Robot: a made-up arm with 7 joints.
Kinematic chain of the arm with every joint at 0, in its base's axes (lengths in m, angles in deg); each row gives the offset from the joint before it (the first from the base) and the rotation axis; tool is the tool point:
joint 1: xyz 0 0 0.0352 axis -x
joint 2: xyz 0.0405 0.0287 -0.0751 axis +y
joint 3: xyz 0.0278 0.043 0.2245 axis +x
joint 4: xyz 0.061 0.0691 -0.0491 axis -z
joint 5: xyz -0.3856 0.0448 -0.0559 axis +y
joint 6: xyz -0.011 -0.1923 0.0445 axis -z
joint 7: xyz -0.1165 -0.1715 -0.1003 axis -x
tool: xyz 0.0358 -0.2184 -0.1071
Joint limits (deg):
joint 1: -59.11..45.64
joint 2: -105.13..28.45
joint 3: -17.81..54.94
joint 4: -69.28..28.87
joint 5: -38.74..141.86
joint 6: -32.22..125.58
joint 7: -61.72..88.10
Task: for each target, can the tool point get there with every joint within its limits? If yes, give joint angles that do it. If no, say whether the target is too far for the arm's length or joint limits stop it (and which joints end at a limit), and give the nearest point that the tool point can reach.
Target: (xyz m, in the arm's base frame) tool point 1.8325 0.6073 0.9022
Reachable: no: too far | nearest point 0.6042 0.0391 0.4424 | short by 1.429 m
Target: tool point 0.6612 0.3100 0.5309
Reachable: no: joint limits stop it (at a limit: joint 1, joint 3, joint 4) | nearest point 0.5101 0.1632 0.4570 | short by 0.223 m
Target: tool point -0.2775 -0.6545 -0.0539
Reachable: yes | joints -3.99 -91.81 -7.96 -58.18 8.81 42.14 50.48
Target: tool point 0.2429 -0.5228 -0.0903
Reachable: yes | joints -9.42 11.75 30.75 -57.37 106.26 25.69 -9.43
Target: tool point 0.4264 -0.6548 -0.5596
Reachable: no: joint limits stop it (at a limit: joint 2, joint 3, joint 4) | nearest point 0.3685 -0.5309 -0.4471 | short by 0.177 m
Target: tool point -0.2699 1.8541 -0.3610
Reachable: no: too far | nearest point -0.1768 0.9276 -0.1630 | short by 0.952 m
